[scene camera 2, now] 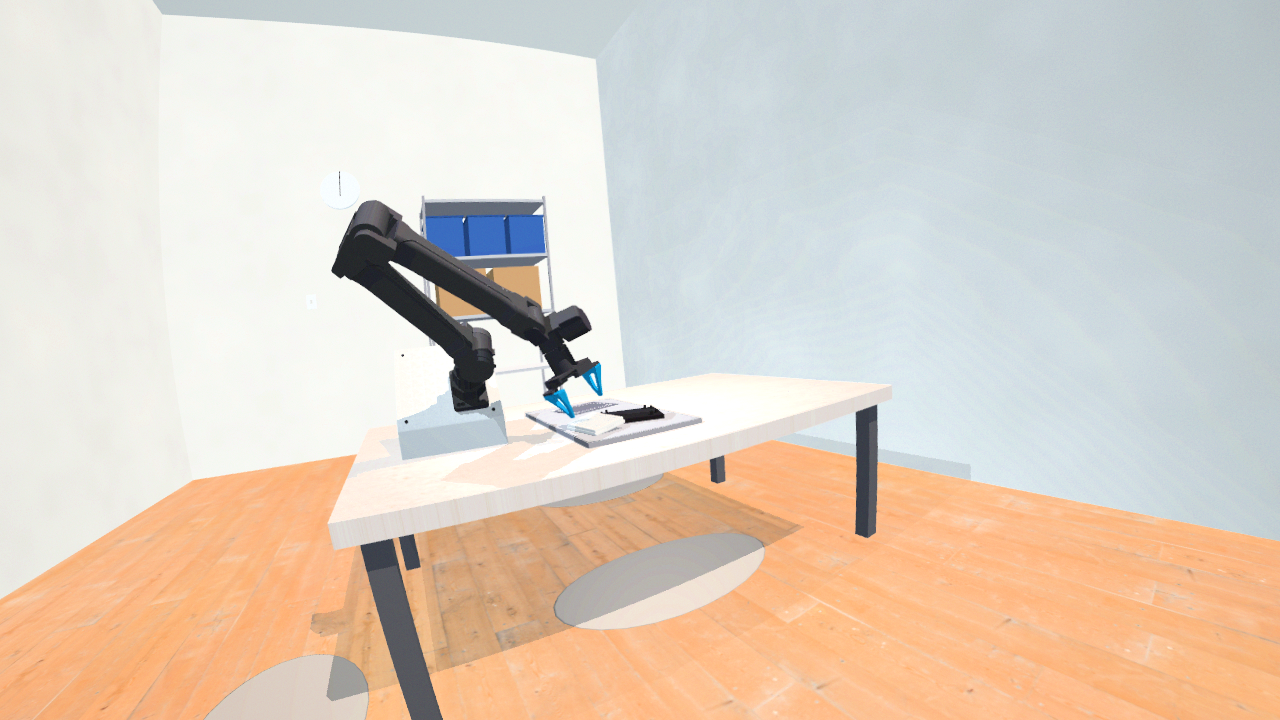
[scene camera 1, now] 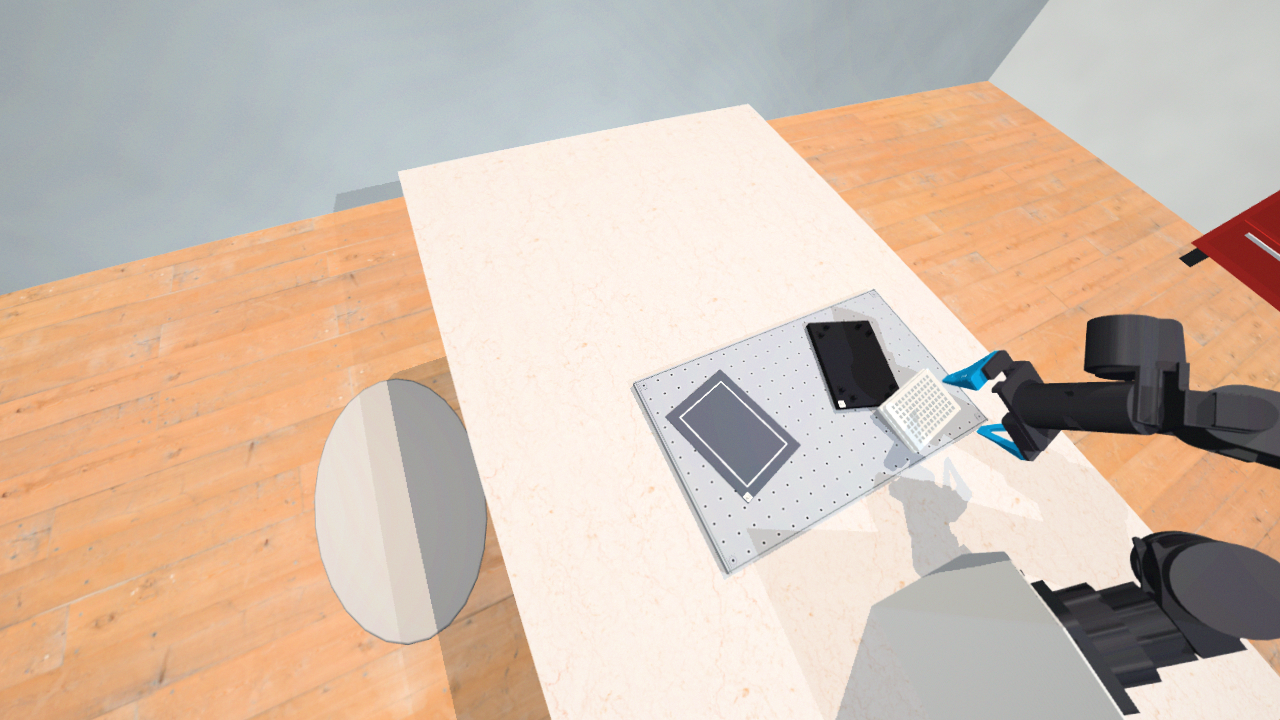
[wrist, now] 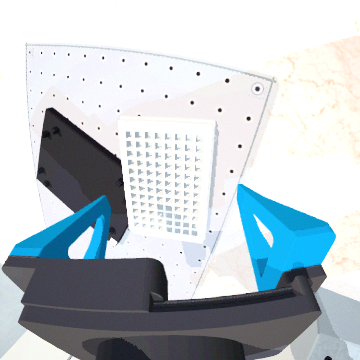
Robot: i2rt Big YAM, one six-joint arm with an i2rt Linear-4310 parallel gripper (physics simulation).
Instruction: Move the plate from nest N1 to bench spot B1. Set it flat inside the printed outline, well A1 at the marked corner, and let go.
my gripper: scene camera 2; scene camera 1 961, 404; wrist
white well plate: scene camera 2 595, 424; scene camera 1; wrist
same spot on white well plate: (wrist: 166, 162) = (scene camera 1: 929, 400)
same spot on my gripper: (wrist: 48, 277) = (scene camera 2: 589, 364)
